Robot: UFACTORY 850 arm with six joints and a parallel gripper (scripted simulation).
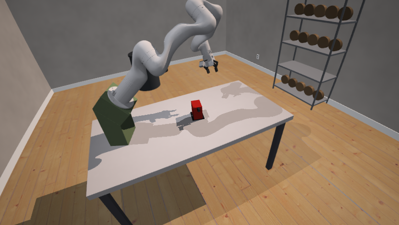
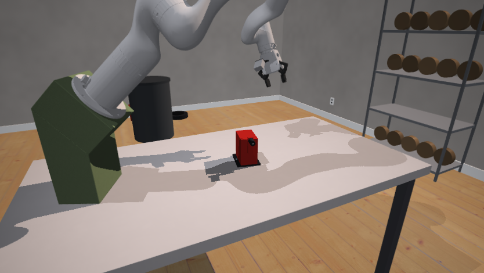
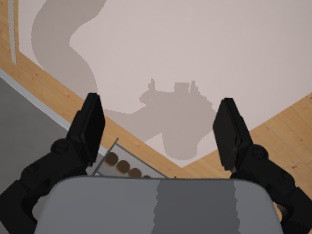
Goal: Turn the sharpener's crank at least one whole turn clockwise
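Right now my hand is 31 cm past the black crank knob, 16 cm to the left of it and 18 cm above it. Round my hand: crank 30 cm behind, 16 cm to the right, 19 cm below.
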